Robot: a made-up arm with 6 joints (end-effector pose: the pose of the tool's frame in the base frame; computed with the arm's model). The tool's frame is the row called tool.
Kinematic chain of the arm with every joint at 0, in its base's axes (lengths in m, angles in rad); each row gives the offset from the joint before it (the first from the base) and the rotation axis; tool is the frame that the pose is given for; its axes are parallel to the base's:
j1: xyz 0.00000 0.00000 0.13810 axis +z
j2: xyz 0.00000 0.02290 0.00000 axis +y
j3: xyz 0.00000 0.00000 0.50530 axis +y
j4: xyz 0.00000 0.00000 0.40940 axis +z
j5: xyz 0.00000 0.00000 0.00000 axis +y
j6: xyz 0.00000 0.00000 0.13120 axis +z
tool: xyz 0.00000 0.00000 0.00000
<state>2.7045 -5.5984 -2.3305 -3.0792 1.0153 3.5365</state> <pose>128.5 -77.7 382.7 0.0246 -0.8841 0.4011 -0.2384</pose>
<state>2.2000 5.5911 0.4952 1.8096 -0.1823 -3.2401</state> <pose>248.7 -341.3 1056.3 0.9173 0.0529 0.1039 0.3808</pose>
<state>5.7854 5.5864 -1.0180 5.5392 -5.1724 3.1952</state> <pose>-729.6 331.9 544.1 0.2517 -0.3643 -0.2700 0.8550</pose>
Working (the frame after each row of the table, in the pose's form):
after j1: 0.0 0.0 138.1 0.9692 0.0000 0.0000 -0.2463
after j2: 10.9 20.1 138.1 0.9110 -0.0841 -0.3309 -0.2315
after j3: -274.0 175.0 525.6 0.6342 -0.1863 -0.7328 -0.1612
after j4: -630.0 368.4 466.9 0.5323 0.0928 -0.7504 -0.3807
after j5: -630.0 368.4 466.9 0.8479 0.2796 -0.3570 -0.2745
after j6: -729.6 331.9 544.1 0.2517 -0.3643 -0.2700 0.8550

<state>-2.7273 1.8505 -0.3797 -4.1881 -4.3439 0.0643</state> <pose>-717.0 -456.0 95.7 0.8027 0.4526 0.2842 0.2647</pose>
Working (the frame after each row of the table, in the pose's form):
after j1: 0.0 0.0 138.1 0.2057 0.0000 0.0000 -0.9786
after j2: 9.2 -21.0 138.1 0.1237 0.7817 0.1643 -0.5888
after j3: -435.4 -216.5 -1.4 0.1525 0.6565 0.1380 -0.7257
after j4: -808.3 -380.4 39.5 0.7048 0.4476 -0.4997 -0.2305
after j5: -808.3 -380.4 39.5 0.8108 0.4433 0.2986 0.2387
after j6: -717.0 -456.0 95.7 0.8027 0.4526 0.2842 0.2647

